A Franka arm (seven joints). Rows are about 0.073 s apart.
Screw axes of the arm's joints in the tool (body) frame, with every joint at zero. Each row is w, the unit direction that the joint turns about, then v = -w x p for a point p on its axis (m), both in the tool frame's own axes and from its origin. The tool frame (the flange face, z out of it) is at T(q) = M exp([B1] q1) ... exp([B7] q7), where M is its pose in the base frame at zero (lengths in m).
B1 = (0, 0, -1, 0, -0.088, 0)
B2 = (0, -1, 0, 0.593, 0, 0.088)
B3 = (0, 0, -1, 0, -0.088, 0)
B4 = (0, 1, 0, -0.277, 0, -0.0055)
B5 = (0, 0, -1, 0, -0.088, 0)
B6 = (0, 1, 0, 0.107, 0, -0.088)
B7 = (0, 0, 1, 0, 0, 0)
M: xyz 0.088 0 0.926 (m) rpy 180 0 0 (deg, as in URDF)
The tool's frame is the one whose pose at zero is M.
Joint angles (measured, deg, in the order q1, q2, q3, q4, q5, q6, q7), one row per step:
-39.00 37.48 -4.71 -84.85 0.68 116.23 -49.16
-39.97 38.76 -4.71 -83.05 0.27 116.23 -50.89
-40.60 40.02 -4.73 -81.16 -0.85 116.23 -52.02
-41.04 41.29 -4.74 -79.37 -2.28 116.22 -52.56
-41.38 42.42 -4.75 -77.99 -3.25 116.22 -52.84
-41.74 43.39 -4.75 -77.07 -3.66 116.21 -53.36
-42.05 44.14 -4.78 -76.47 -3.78 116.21 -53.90
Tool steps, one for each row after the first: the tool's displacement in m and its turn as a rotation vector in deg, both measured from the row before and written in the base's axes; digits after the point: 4 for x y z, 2 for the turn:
-0.0032 -0.0131 -0.0017 -0.49 -0.14 1.06
-0.0009 -0.0109 -0.0008 -1.05 0.27 1.16
0.0000 -0.0089 -0.0017 -1.21 0.58 0.92
-0.0001 -0.0067 -0.0033 -0.77 0.49 0.50
-0.0014 -0.0052 -0.0050 -0.17 0.36 0.41
-0.0018 -0.0041 -0.0048 0.06 0.24 0.30

